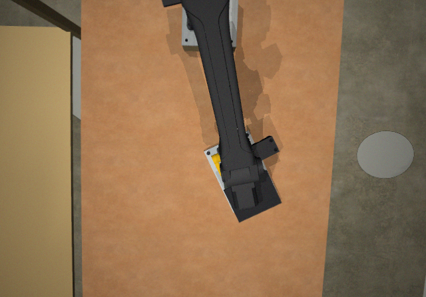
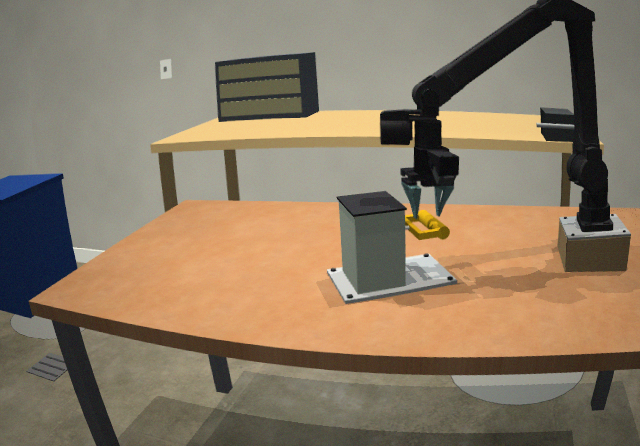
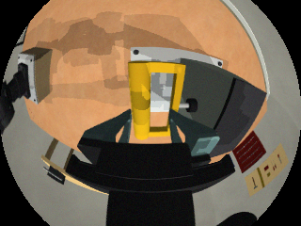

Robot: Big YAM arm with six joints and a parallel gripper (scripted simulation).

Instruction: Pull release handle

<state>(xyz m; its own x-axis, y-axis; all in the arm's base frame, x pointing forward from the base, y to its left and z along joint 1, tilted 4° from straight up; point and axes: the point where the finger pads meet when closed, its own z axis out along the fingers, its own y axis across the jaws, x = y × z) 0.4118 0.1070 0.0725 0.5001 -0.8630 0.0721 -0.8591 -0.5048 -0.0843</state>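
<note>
Right now the yellow release handle is 4 cm ahead of my hand, 2 cm to the left of it and 2 cm below it.
</note>
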